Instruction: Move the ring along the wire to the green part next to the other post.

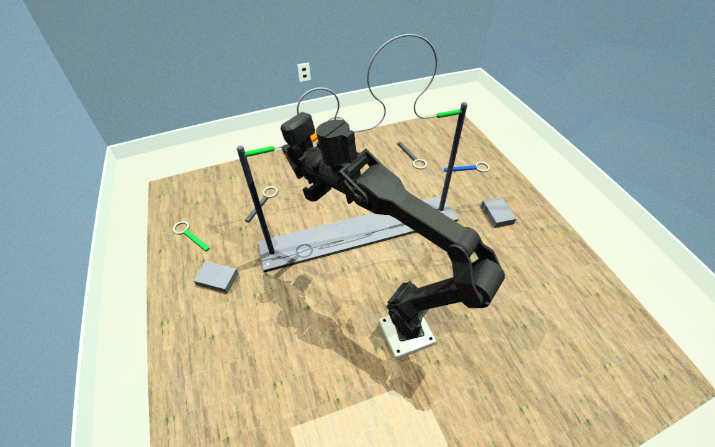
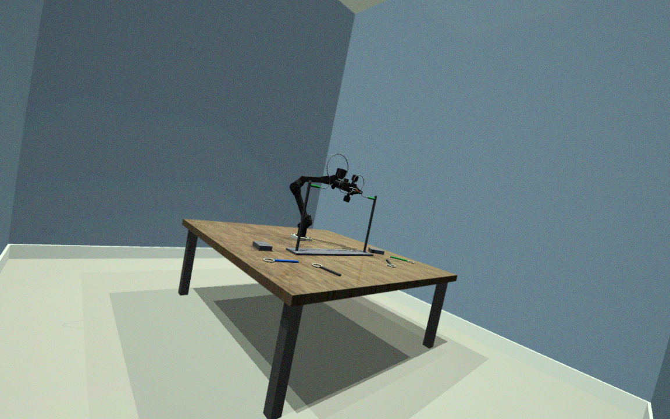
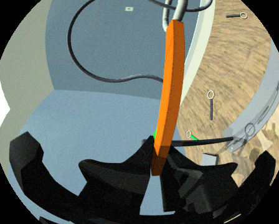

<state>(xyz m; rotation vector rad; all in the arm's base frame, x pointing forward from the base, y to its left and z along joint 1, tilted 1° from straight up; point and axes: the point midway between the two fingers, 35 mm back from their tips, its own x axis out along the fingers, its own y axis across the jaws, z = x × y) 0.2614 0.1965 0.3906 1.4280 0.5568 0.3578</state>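
My gripper tip is now 20 mm short of the ring with orange handle, 90 mm to the left of it and 10 mm below it.
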